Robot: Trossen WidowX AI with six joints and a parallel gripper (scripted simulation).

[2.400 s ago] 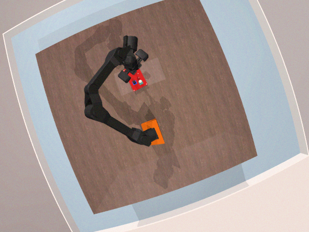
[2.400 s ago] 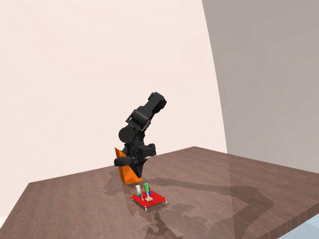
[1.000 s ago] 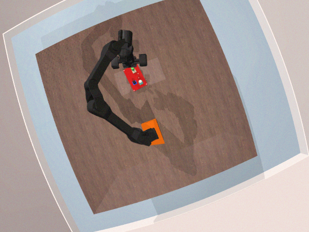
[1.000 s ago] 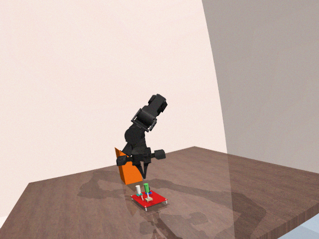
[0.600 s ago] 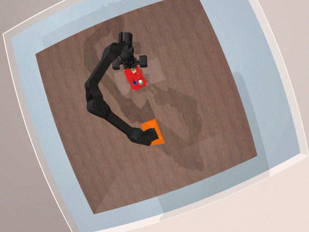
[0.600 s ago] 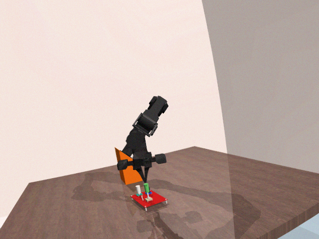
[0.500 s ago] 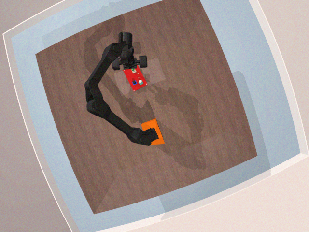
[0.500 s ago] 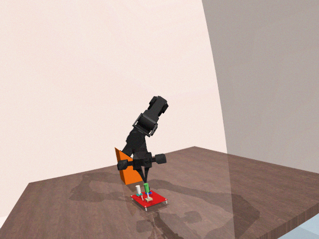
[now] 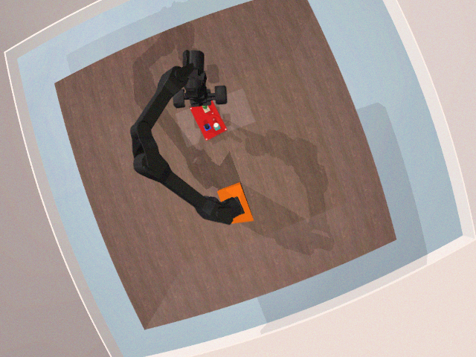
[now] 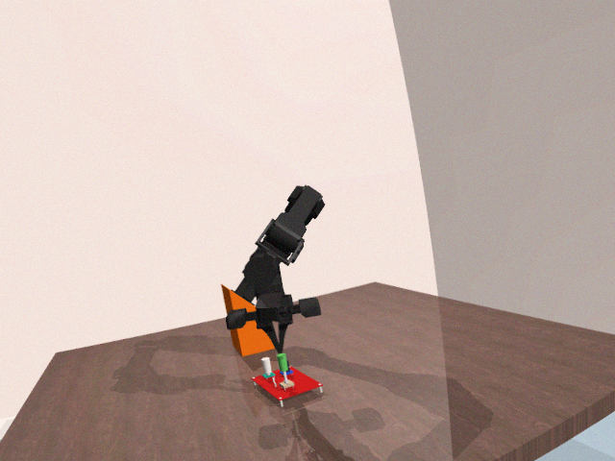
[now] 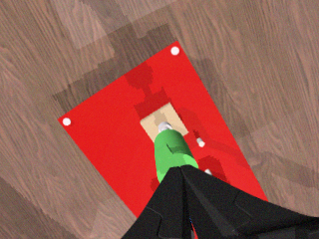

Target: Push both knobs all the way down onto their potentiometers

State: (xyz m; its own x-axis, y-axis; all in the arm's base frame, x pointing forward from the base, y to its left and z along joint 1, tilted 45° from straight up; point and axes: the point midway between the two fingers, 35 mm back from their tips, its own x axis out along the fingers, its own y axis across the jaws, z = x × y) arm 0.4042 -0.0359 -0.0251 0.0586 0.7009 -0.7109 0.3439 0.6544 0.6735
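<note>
The green knob is 2 cm below my gripper tip. Also, from my gripper tip: cream knob (9 cm behind, 1 cm to the right, 5 cm below).
</note>
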